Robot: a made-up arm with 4 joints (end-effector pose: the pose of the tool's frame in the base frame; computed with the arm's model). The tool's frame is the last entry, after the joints. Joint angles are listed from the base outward.
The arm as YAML. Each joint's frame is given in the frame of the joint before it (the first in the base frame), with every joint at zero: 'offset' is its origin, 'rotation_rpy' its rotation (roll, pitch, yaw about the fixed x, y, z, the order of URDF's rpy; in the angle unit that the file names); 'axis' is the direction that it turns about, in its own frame. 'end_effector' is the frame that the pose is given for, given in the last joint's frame.
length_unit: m
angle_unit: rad
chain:
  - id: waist
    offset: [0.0, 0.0, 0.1]
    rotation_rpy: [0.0, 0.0, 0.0]
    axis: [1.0, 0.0, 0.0]
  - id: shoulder
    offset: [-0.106, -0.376, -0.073]
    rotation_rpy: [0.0, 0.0, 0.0]
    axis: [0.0, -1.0, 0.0]
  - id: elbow
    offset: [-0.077, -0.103, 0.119]
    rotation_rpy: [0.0, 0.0, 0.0]
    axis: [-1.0, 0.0, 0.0]
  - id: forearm
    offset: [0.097, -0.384, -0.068]
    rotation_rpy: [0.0, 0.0, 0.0]
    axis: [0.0, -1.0, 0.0]
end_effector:
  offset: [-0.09, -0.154, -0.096]
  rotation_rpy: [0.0, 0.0, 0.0]
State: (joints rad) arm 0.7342 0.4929 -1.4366 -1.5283
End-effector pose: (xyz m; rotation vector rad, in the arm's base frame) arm 0.0186 -0.1049 -0.6325 1.3661 0.3595 1.5922
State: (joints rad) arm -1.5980 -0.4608 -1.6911 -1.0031
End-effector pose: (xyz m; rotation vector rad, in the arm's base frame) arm -0.3862 -0.3813 0.4815 0.3131 0.9501 -0.3733
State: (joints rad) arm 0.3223 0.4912 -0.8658 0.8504
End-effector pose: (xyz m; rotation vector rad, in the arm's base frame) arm 0.1209 -0.5058 -0.5197 1.1916 -1.2451 -0.3759
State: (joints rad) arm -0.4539 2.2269 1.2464 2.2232
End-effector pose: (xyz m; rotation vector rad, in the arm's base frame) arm -0.6759 -0.7947 0.1302 1.0550 1.4484 -0.3319
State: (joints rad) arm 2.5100 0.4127 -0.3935 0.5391
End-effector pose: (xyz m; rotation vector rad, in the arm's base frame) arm -0.0055 0.9172 -0.1714 2.6513 -0.3811 -1.2848
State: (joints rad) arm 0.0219 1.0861 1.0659 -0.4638
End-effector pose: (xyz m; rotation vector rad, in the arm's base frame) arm -0.6275 -0.8403 0.1663 -0.7527 -0.5524 -0.7620
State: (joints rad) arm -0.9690 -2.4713 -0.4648 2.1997
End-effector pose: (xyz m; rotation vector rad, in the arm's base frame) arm -0.3467 -0.5317 0.8535 -1.2758 0.0847 -0.4506
